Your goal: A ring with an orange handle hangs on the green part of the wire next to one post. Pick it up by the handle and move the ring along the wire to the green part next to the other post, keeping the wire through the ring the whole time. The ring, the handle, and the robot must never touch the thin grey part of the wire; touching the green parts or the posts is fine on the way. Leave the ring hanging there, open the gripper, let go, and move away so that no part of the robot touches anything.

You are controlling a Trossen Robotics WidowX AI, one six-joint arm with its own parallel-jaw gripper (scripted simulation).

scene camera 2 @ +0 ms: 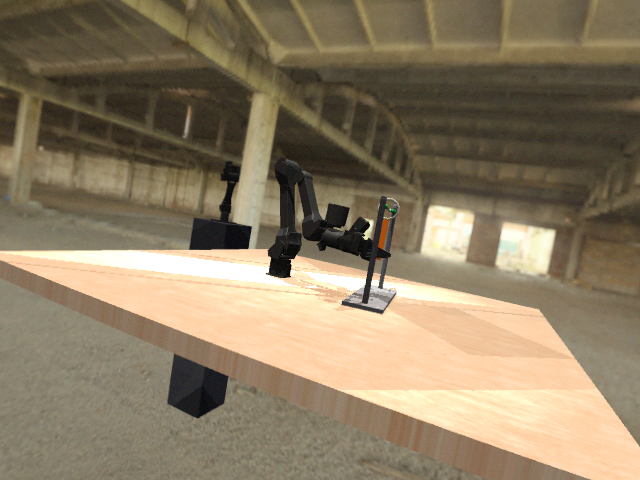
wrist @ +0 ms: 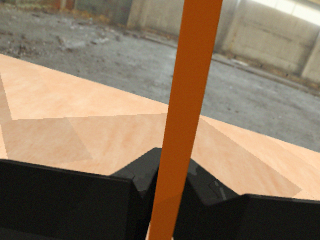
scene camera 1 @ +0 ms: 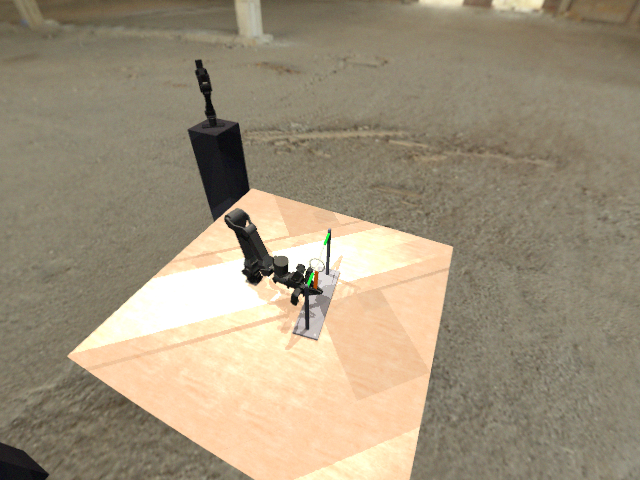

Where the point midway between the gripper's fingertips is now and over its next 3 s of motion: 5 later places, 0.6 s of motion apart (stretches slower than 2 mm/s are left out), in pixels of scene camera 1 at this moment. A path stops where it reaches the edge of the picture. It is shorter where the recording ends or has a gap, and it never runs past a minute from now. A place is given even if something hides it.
My gripper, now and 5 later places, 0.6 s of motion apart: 322, 292; 324, 288; 324, 278; 326, 275; 325, 275; 324, 271
